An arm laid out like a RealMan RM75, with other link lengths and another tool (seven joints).
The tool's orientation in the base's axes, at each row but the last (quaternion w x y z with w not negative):
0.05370, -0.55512, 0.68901, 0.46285
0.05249, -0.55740, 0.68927, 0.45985
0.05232, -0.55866, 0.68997, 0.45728
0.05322, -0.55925, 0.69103, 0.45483
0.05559, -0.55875, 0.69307, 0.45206
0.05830, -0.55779, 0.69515, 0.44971
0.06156, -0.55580, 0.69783, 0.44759
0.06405, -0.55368, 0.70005, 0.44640
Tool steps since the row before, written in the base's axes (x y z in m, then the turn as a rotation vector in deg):
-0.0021, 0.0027, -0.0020, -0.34, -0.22, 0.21
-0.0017, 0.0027, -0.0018, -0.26, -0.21, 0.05
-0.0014, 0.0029, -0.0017, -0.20, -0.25, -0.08
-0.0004, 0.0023, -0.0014, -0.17, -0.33, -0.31
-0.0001, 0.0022, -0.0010, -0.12, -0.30, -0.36
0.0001, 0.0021, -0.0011, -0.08, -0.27, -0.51
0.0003, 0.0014, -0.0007, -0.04, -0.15, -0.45
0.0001, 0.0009, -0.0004, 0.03, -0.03, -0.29
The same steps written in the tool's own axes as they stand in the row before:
0.0000, 0.0004, 0.0039, 0.16, 0.41, -0.12
-0.0003, 0.0002, 0.0036, 0.22, 0.25, -0.06
-0.0006, 0.0000, 0.0036, 0.30, 0.13, -0.04
-0.0007, -0.0006, 0.0026, 0.48, -0.02, 0.03
-0.0010, -0.0006, 0.0021, 0.47, -0.09, 0.06
-0.0009, -0.0008, 0.0021, 0.52, -0.21, 0.15
-0.0007, -0.0007, 0.0013, 0.39, -0.21, 0.18
-0.0005, -0.0003, 0.0008, 0.18, -0.19, 0.14

